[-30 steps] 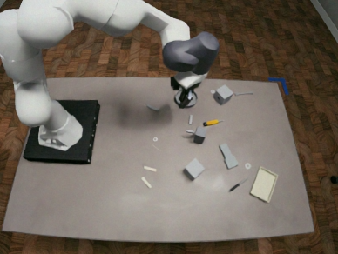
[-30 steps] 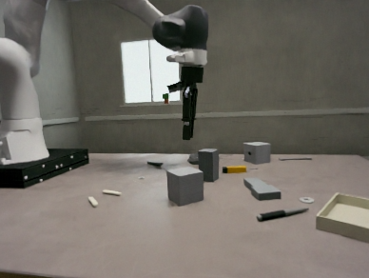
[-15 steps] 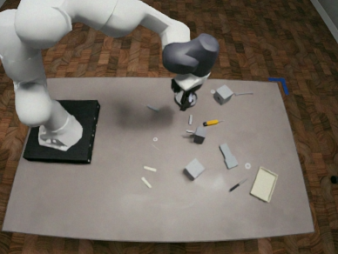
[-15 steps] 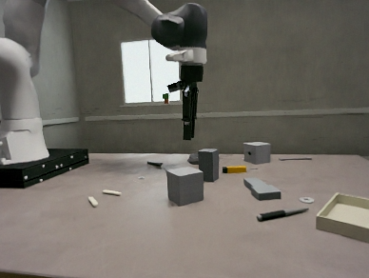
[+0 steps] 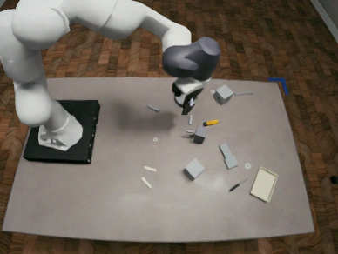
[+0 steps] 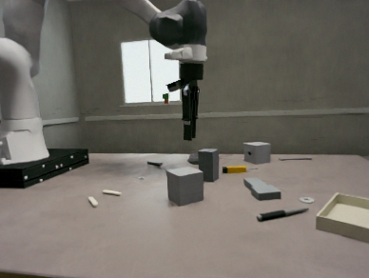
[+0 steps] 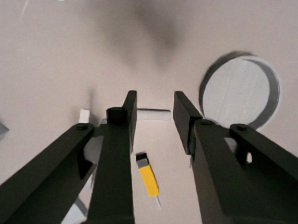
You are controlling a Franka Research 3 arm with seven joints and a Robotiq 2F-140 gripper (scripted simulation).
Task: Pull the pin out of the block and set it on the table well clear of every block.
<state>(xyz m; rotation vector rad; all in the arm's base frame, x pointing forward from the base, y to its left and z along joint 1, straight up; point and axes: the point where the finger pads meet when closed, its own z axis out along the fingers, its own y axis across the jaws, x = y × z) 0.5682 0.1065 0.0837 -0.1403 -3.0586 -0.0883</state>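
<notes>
My gripper is now 7 cm short of the dark grey block, 10 cm to the left of it and 9 cm above it. Also, from my hand: round dish: 2 cm ahead, 14 cm to the left, 13 cm below; then cream tray: 38 cm ahead, 34 cm to the right, 14 cm below.
</notes>
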